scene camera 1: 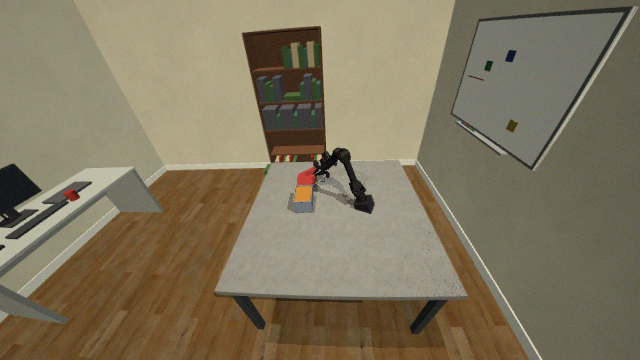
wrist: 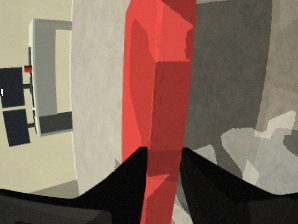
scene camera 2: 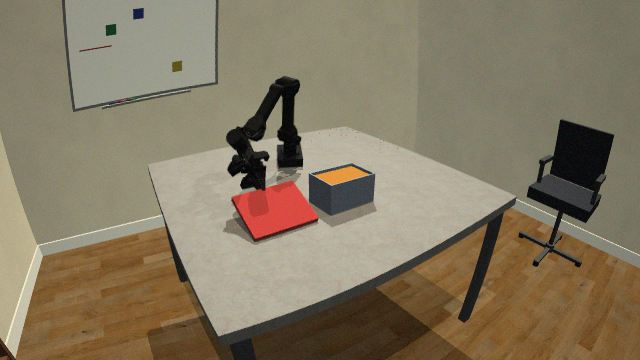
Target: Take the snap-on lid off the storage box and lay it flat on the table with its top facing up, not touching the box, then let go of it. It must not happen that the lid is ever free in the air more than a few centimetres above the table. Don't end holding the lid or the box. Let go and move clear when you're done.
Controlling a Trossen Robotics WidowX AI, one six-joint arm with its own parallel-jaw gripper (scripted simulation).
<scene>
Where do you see a red lid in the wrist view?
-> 158, 49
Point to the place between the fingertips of the gripper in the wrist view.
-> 163, 154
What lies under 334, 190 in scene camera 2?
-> A grey storage box.
</scene>
